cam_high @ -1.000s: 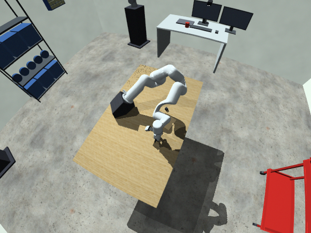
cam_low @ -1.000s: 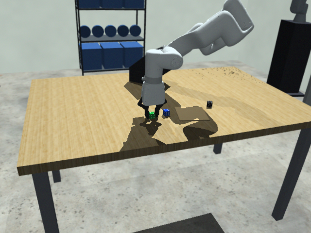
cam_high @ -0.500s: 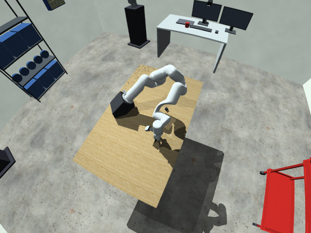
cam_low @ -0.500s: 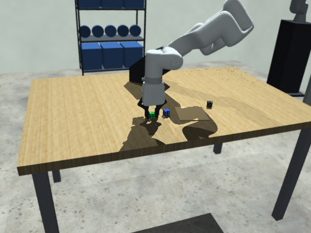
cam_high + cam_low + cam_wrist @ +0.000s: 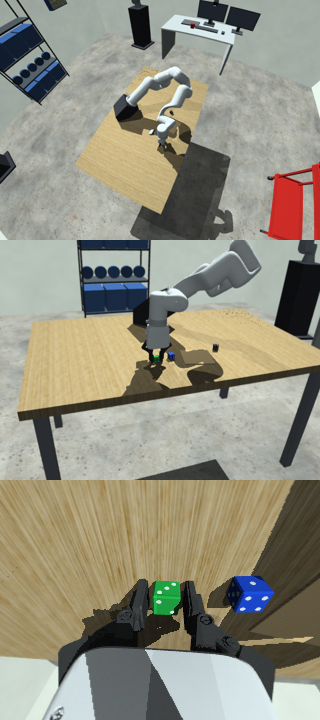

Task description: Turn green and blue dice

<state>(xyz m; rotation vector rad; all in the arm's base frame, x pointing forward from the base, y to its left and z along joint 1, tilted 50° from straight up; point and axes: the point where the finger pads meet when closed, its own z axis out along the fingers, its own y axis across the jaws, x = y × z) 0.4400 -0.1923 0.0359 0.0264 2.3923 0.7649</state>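
My hand is 1 cm above the green die. The rest, counted from my hand: black die 11 cm behind, 31 cm to the left, 1 cm below; then tan mat 3 cm behind, 20 cm to the left, 2 cm below; then blue die 2 cm behind, 7 cm to the left, 1 cm below.
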